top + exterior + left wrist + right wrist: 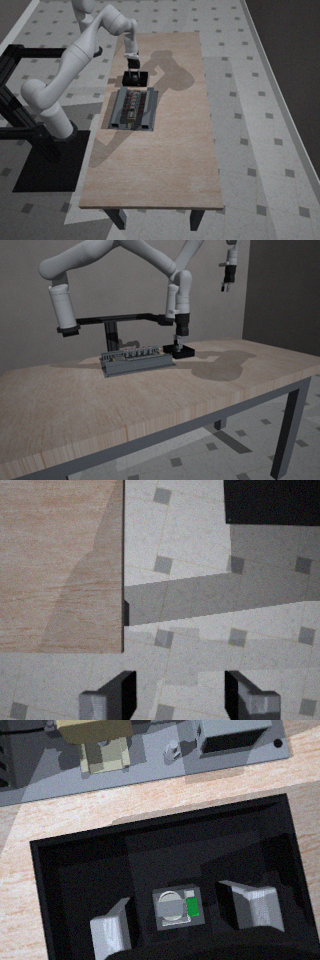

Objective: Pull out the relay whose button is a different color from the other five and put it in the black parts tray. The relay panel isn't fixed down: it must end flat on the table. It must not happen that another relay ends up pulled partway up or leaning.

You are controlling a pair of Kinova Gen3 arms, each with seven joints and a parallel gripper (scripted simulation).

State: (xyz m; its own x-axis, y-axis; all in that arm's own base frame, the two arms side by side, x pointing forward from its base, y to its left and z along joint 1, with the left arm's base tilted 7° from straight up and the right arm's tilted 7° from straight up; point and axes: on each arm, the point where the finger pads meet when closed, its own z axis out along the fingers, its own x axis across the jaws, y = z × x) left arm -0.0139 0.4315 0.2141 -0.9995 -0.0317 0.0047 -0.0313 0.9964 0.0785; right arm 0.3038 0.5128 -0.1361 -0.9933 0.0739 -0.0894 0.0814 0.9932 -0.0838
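Observation:
The green-button relay lies 3 cm below my right hand. The rest, counted from my right hand: black parts tray: 4 cm below; grey relay panel: 25 cm to the right, 3 cm below, 2 cm ahead.

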